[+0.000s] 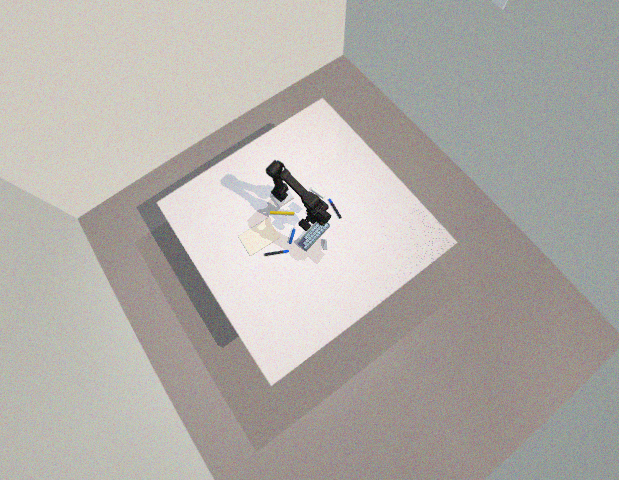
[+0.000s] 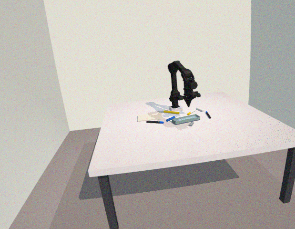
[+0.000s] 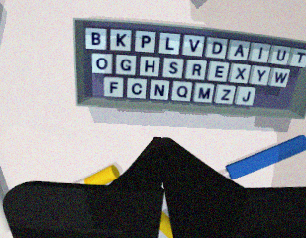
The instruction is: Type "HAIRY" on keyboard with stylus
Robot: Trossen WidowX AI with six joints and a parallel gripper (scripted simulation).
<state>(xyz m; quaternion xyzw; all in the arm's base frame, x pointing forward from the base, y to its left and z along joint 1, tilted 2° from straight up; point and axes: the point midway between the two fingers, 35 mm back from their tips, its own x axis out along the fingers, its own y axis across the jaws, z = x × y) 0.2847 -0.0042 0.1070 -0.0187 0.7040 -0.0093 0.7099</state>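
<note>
Now: the blue stylus 7 cm behind my gripper tip, 10 cm to the right of it and 9 cm below it. Round my gripper tip: stylus tip: 9 cm behind, 7 cm to the right, 9 cm below; then small grey block: 12 cm ahead, 4 cm to the right, 9 cm below; then yellow marker: 20 cm behind, 7 cm to the right, 9 cm below.
</note>
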